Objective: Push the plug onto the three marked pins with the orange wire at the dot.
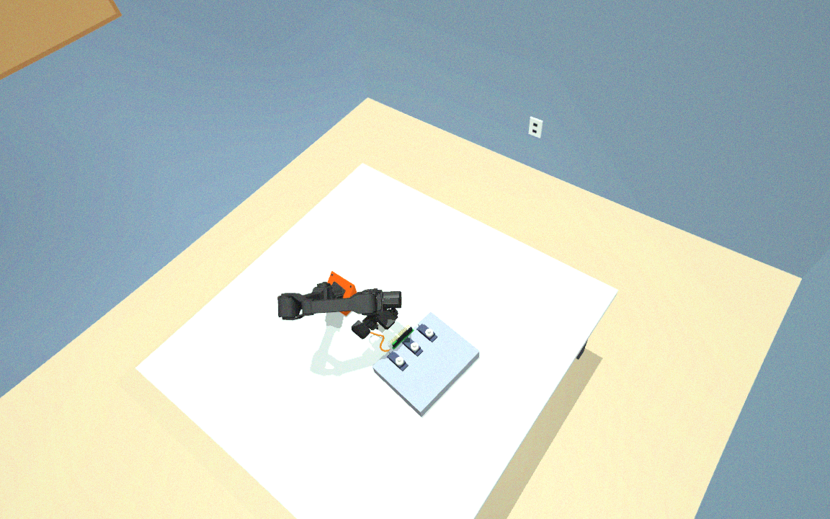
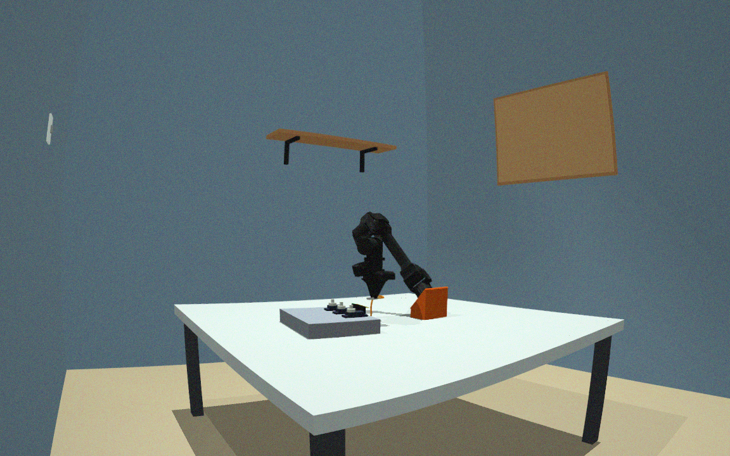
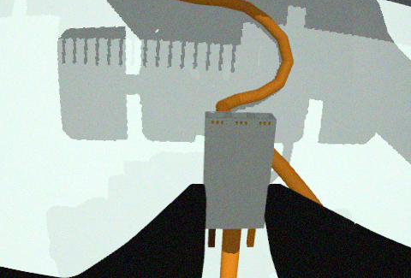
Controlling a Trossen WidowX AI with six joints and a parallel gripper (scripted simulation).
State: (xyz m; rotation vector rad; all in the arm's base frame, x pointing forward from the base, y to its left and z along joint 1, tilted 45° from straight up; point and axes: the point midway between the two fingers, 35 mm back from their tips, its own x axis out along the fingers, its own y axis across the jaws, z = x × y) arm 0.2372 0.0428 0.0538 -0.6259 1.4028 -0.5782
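Now: gripper tip 8 cm short of the green band and 2 cm above it. Also, from my gripper tip: grey printed holder 24 cm ahead, 6 cm below, 3 cm to the left.
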